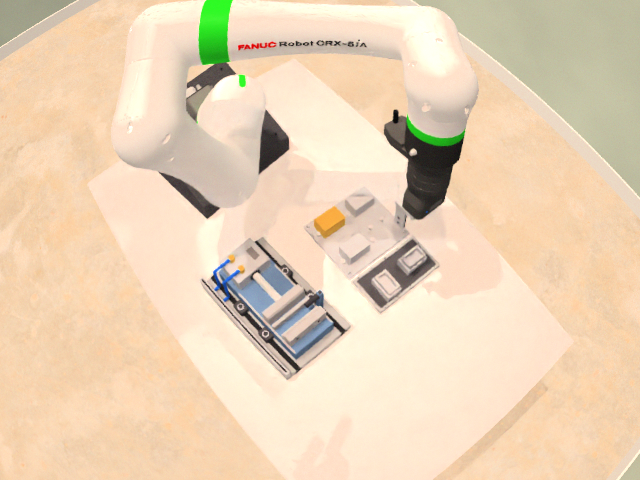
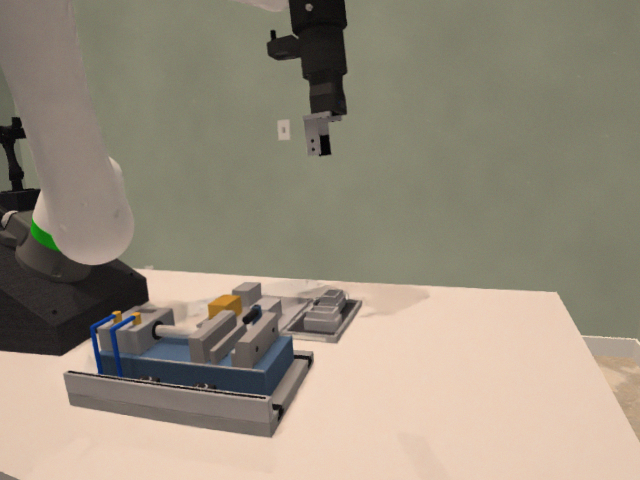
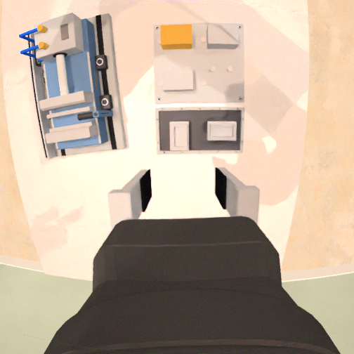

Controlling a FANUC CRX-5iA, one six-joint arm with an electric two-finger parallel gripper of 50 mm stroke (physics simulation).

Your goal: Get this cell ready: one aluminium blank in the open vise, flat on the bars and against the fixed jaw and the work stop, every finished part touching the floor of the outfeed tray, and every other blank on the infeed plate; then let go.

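Places are measured from the arm's base along level axes (x ahead, y left, z up), in centimetres.
Pixels of known places: gripper, between the fingertips: (image 1: pixel 410 215) (image 2: pixel 320 155); arm's base, origin of its link: (image 2: pixel 54 260).
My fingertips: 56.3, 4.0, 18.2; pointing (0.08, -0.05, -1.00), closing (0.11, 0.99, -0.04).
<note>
Ahead of a thing's pixels: the offset from my fingertips to its top centre, as dx, dy, dz. "*": to the spot under its first point.
The blue vise @[-15.0, -22.5, -21.5] (image 1: pixel 281 277) (image 2: pixel 191 370) (image 3: pixel 75 75) stands open; a thin bar @[-9.4, -22.3, -23.5] (image 2: pixel 227 345) (image 3: pixel 69 113) shows between its moving jaw (image 3: pixel 65 101) and fixed jaw (image 3: pixel 71 134), beside the work stop @[* -7.3, -16.0, -23.4] (image 1: pixel 319 298) (image 3: pixel 101 114). Two grey aluminium blanks @[-19.7, +10.0, -27.1] (image 1: pixel 359 204) @[-11.9, +0.0, -27.1] (image 1: pixel 354 249) (image 3: pixel 223 36) (image 3: pixel 178 80) and an orange block @[-20.8, +1.0, -27.1] (image 1: pixel 329 222) (image 3: pixel 176 37) are on the infeed plate @[-15.6, +4.9, -30.6] (image 1: pixel 386 236) (image 3: pixel 220 92). Two pocketed finished parts @[* -1.0, -1.5, -28.8] (image 1: pixel 385 283) @[* -0.3, +7.6, -28.8] (image 1: pixel 413 259) (image 3: pixel 179 135) (image 3: pixel 221 130) lie apart in the outfeed tray (image 3: pixel 198 125). My gripper (image 2: pixel 318 147) (image 3: pixel 182 181) is open and empty, high above the table beyond the tray.
The vise sits on a grey slotted base (image 1: pixel 289 373) (image 2: pixel 170 400). Blue hoses @[* -27.2, -26.0, -23.6] (image 1: pixel 222 268) (image 3: pixel 29 35) with orange fittings rise at its cylinder end. Small pegs @[* -13.5, +7.2, -29.9] (image 1: pixel 370 227) (image 3: pixel 230 69) stick up from the infeed plate. The outfeed tray has a low raised rim @[* -1.0, -6.4, -30.6] (image 2: pixel 315 337).
</note>
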